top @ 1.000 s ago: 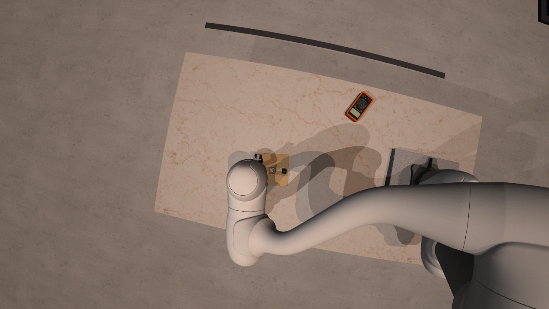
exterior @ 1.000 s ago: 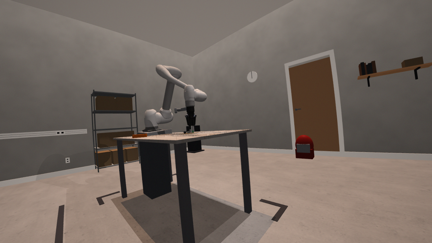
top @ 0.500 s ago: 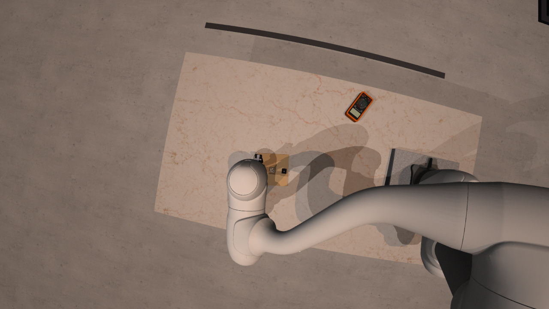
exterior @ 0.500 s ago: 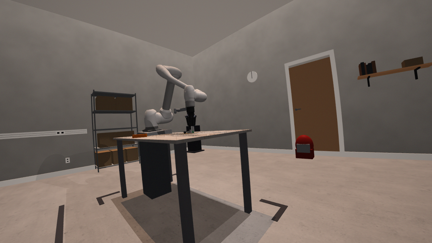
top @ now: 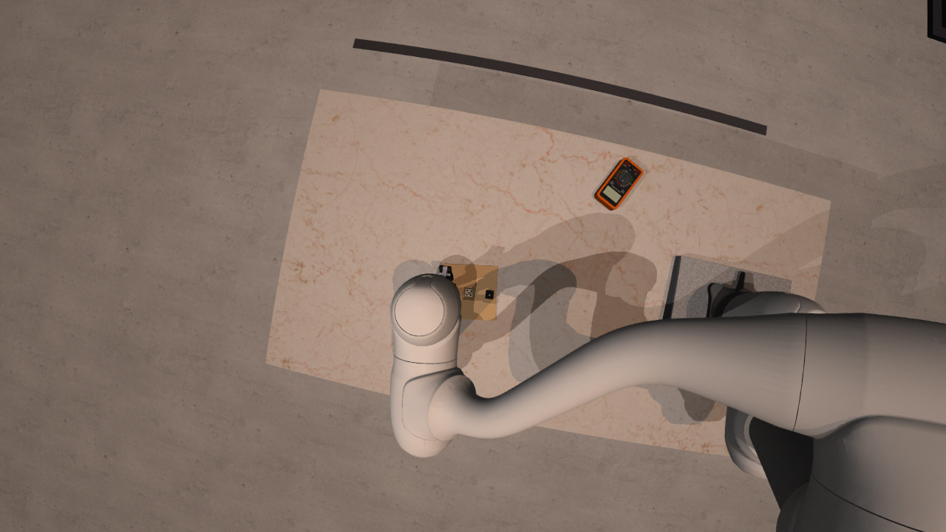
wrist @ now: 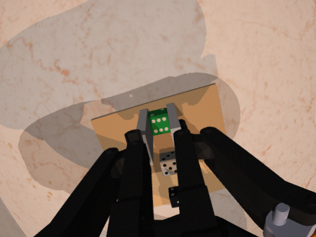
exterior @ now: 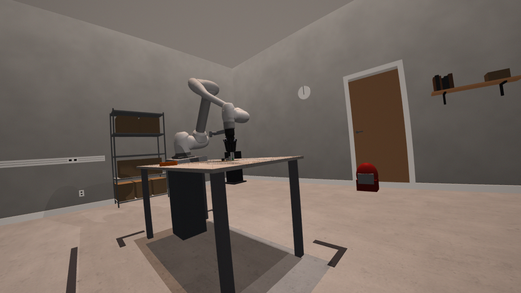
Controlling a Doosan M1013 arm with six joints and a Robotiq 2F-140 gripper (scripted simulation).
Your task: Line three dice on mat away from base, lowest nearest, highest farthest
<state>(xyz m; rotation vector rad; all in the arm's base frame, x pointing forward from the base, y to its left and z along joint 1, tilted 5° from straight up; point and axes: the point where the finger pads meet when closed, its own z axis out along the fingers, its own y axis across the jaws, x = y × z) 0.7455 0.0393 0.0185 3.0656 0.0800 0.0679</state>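
My gripper is now 20 mm above the green die. The rest, counted from my hand: black die (100 mm behind, 10 mm to the right, 20 mm below); white die (50 mm behind, 20 mm below); mat (50 mm behind, 40 mm below).
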